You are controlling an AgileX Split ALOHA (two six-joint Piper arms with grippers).
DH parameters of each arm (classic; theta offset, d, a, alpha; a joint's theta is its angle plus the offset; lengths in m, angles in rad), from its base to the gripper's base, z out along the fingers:
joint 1: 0 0.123 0 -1.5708
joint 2: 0.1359 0 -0.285 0
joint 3: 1.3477 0 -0.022 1.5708
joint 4: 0 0.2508 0 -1.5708
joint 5: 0 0 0.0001 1.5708
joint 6: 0 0.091 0 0
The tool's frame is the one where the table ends.
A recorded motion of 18 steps. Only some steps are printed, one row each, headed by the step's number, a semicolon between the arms.
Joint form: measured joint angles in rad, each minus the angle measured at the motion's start. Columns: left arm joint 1, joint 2, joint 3, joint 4, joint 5, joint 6; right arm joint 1, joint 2, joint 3, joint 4, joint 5, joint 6.
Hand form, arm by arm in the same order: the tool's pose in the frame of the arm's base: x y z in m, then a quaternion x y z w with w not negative. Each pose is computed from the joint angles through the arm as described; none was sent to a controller.
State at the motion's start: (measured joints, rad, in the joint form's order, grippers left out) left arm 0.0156 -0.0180 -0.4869 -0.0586 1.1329 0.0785; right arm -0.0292 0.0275 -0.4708 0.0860 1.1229 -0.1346
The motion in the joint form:
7: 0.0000 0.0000 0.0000 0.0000 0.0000 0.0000; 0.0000 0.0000 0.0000 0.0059 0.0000 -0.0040
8: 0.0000 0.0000 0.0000 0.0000 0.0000 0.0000; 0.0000 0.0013 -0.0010 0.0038 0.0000 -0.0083
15: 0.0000 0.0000 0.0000 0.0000 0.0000 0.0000; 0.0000 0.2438 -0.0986 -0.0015 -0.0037 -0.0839
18: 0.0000 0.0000 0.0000 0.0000 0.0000 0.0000; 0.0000 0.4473 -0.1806 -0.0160 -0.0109 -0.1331
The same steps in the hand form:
7: -0.0092 -0.0050 0.2679 0.02961 0.86942 -0.00602 0.49315; -0.0005 0.0075 0.2646 -0.05010 0.88036 0.00639 0.47162
8: -0.0092 -0.0050 0.2679 0.02961 0.86942 -0.00602 0.49315; -0.0004 0.0074 0.2649 -0.05195 0.88036 0.00434 0.47143
15: -0.0092 -0.0050 0.2679 0.02961 0.86942 -0.00602 0.49315; 0.0300 0.0060 0.2898 -0.08488 0.90895 -0.00826 0.40808
18: -0.0092 -0.0050 0.2679 0.02961 0.86942 -0.00602 0.49315; 0.0631 0.0039 0.3049 -0.10784 0.92863 -0.01781 0.35454

